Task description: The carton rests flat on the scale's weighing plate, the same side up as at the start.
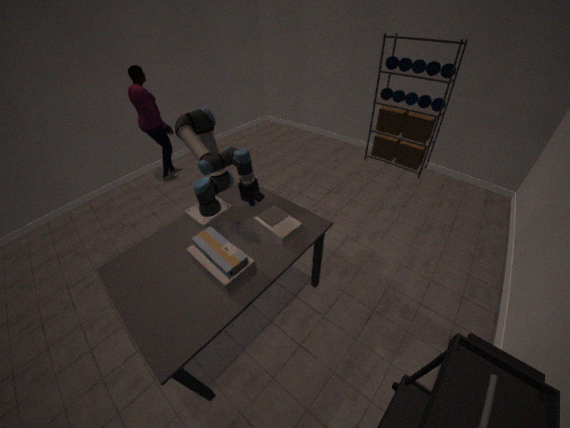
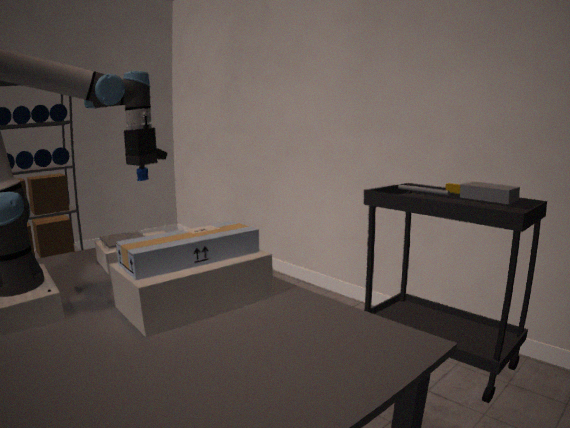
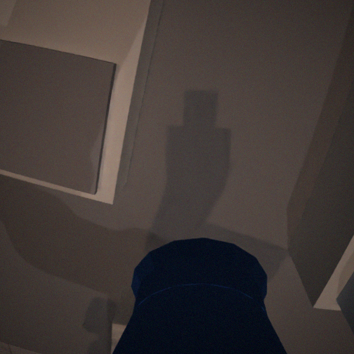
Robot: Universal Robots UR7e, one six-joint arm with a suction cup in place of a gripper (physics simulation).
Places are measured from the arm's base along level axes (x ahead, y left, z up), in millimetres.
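Pixels of known places: end effector, tool point: [image 1: 252, 204] [image 2: 143, 179]; arm's base, origin of the base link: [image 1: 210, 209] [image 2: 17, 284].
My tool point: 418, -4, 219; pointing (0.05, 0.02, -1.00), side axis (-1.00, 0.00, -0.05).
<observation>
For each thing: its top centre in the pictures, then the offset to it from my tool point, as dx, dy, dz. Level surfaces: height alone.
- carton, middle of its top: [image 2: 187, 235] [image 1: 217, 247] -38, -269, -117
- beige block, middle of its top: [image 2: 189, 259] [image 1: 218, 254] -42, -276, -177
- scale, middle of its top: [image 2: 136, 235] [image 1: 277, 218] +44, +157, -206
- table, its level: dz -292
The carton [image 1: 214, 248] [image 2: 200, 256], blue-grey with an orange tape strip and a pale label on top, lies flat on a beige block [image 1: 227, 283] [image 2: 200, 299]. Two arrows on its long side point up. The scale [image 1: 285, 229] [image 2: 103, 255] [image 3: 118, 135] is a low pale box with a flat grey weighing plate [image 1: 273, 215] [image 2: 120, 238] [image 3: 52, 117], which is bare. My gripper [image 1: 252, 203] [image 2: 142, 175] [image 3: 200, 255], a blue suction cup, points down in the air, open and holding nothing. It is beside the scale and apart from the carton.
The table [image 1: 150, 300] [image 2: 240, 365] bears the arm's base plate [image 1: 192, 214] [image 2: 45, 295]. A dark cart [image 1: 425, 370] [image 2: 450, 212] with a grey box [image 2: 489, 192] stands beyond the table. A shelf rack [image 1: 415, 76] [image 2: 76, 200] stands by the wall. A person [image 1: 146, 110] stands behind the arm.
</observation>
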